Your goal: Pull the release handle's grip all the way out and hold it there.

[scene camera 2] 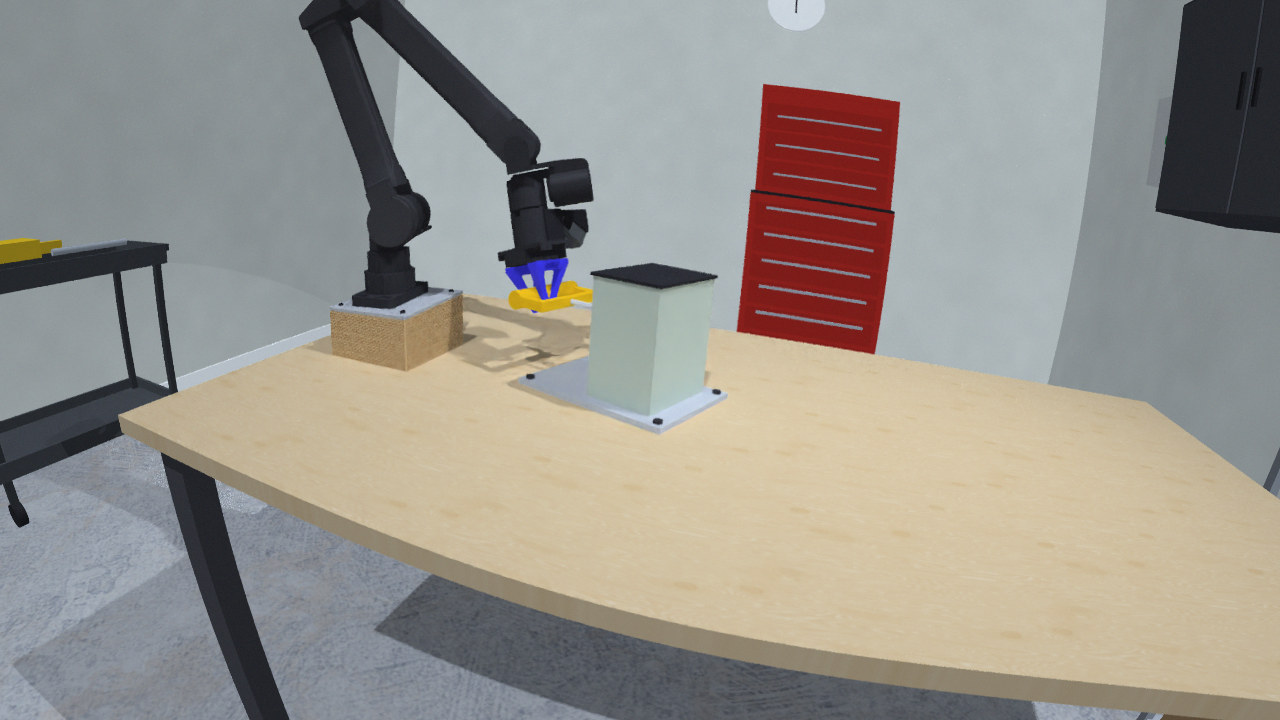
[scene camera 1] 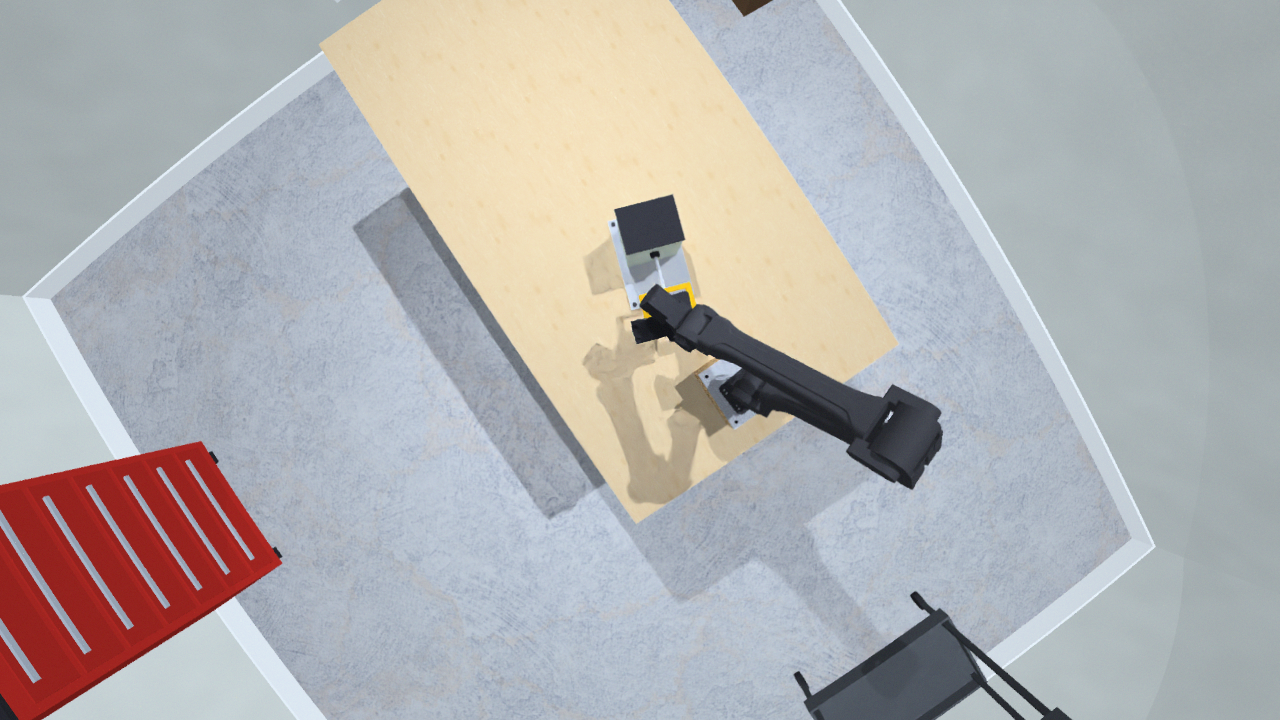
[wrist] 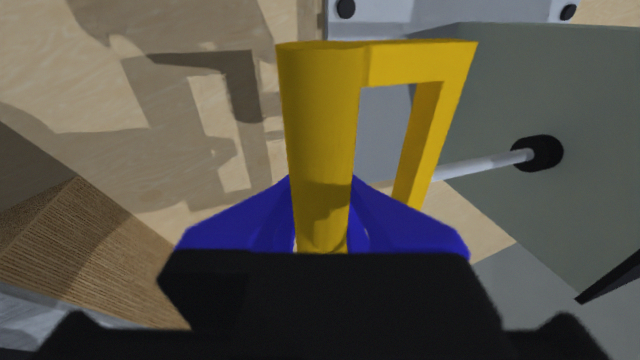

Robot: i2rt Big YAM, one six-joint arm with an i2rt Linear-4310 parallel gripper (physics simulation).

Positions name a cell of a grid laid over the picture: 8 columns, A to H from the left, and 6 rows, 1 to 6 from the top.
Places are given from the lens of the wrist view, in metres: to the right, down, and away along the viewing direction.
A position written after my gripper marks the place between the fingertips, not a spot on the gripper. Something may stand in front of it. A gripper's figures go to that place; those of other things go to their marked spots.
my gripper (wrist: E4): 0.00, 0.00, 0.13
grey base plate (wrist: E2): 0.06, -0.06, 0.21
